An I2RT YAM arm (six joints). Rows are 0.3 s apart.
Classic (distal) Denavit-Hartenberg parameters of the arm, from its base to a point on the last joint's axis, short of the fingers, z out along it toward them. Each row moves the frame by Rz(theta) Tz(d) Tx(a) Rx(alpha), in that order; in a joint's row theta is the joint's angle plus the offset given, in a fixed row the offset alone. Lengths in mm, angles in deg.
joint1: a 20; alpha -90; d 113.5; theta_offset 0
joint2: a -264; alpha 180; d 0; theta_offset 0
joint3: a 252.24; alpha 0; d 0; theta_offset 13.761
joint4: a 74; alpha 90; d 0; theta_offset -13.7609
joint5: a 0; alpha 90; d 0; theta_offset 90
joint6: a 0; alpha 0; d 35.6; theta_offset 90
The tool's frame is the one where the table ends.
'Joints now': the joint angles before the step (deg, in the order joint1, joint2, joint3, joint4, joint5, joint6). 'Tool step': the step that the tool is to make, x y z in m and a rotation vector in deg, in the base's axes. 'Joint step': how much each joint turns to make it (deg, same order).
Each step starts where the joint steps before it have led.
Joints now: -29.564 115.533 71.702 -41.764 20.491 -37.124
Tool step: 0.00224 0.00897 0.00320 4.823 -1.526 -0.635
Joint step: 0.968 -0.385 0.546 -2.566 -4.847 2.008
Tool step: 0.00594 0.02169 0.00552 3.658 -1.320 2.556
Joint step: 3.180 -1.361 -0.444 -1.594 -3.828 0.809
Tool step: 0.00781 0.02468 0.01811 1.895 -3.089 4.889
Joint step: 3.901 -3.207 0.003 -0.981 -3.018 -0.835
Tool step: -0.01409 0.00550 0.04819 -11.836 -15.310 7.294
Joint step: 0.363 -13.757 -8.021 14.369 3.553 -8.174
